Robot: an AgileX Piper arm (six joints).
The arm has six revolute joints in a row. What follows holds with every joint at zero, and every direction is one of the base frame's.
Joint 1 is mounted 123 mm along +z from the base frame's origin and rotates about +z.
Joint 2 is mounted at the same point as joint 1 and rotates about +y.
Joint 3 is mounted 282.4 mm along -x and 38.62 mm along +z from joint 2 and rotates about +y.
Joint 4 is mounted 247.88 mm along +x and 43.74 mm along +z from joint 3 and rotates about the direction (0.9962, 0, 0.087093).
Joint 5 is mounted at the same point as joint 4 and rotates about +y.
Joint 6 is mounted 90.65 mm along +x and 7.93 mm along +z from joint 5 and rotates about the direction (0.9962, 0, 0.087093).
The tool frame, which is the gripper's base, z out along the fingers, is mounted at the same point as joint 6; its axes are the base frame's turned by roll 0, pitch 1.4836 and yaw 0 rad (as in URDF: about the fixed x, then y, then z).
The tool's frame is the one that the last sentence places.
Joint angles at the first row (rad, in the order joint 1, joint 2, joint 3, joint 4, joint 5, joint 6):
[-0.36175, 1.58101, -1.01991, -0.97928, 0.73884, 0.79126]
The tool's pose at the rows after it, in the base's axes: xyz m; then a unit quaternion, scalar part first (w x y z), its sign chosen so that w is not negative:
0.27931 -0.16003 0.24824 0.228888 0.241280 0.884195 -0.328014
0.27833 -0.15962 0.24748 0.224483 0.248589 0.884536 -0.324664
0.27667 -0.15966 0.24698 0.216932 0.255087 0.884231 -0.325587
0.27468 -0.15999 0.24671 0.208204 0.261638 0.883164 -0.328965
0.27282 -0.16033 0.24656 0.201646 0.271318 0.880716 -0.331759
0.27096 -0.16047 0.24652 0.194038 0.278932 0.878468 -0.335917
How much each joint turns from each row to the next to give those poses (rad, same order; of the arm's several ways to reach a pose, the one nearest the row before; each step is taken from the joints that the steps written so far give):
[0.00002, 0.00001, 0.00001, 0.01601, 0.00937, 0.00002]
[-0.00002, 0.00000, -0.00001, 0.01563, 0.00961, -0.00001]
[0.00002, -0.00002, 0.00003, 0.00878, 0.01798, 0.00002]
[-0.00002, 0.00001, -0.00003, 0.00378, 0.02224, 0.00229]
[0.00001, 0.00000, -0.00001, 0.00184, 0.02085, 0.01163]
[0.00111, 0.00000, -0.00002, 0.00001, 0.02294, 0.00867]

